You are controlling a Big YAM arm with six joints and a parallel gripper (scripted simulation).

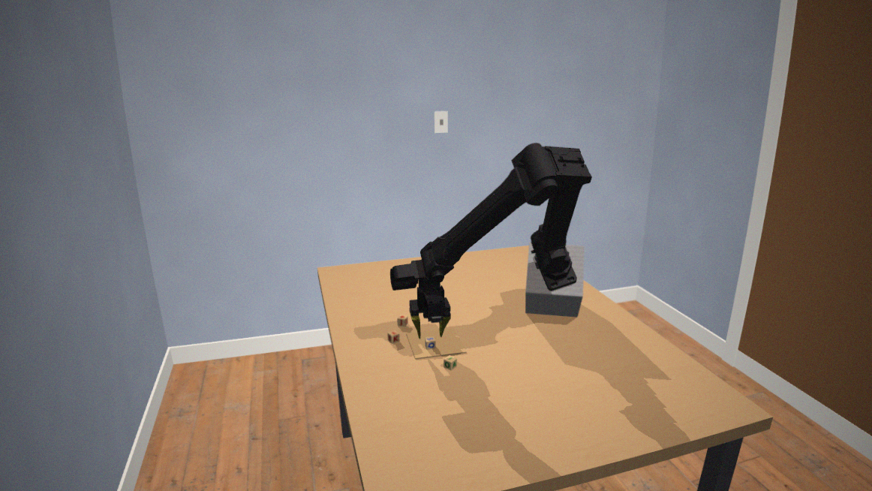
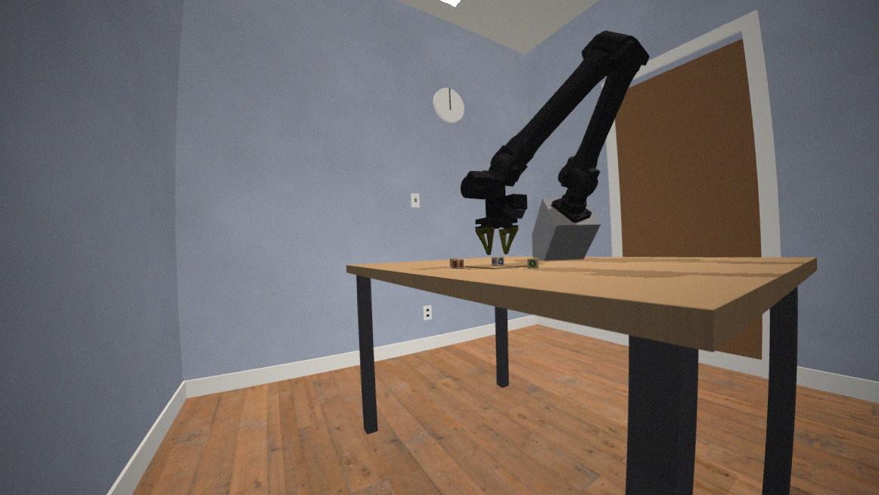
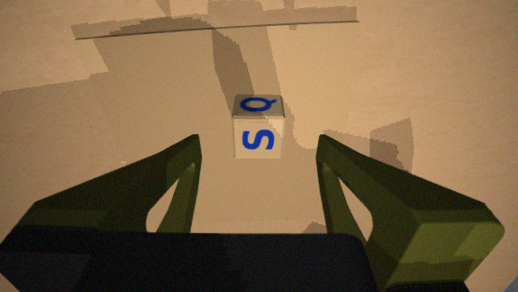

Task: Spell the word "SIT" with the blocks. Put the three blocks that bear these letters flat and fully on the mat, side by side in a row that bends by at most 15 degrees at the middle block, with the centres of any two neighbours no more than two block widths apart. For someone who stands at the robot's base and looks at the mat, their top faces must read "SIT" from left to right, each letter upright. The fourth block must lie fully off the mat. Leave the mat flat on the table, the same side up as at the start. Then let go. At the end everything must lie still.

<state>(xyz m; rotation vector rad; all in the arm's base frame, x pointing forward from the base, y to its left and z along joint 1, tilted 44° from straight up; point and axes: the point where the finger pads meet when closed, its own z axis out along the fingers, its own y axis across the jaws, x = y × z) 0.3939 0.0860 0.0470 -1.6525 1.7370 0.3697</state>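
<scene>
Now: hand 2 cm past the tan mat, 3 cm to the left of it and 4 cm above it. Also, from my hand: T block 10 cm ahead, 5 cm to the right, 3 cm below; green-lettered block 4 cm behind, 10 cm to the left, 3 cm below.
</scene>
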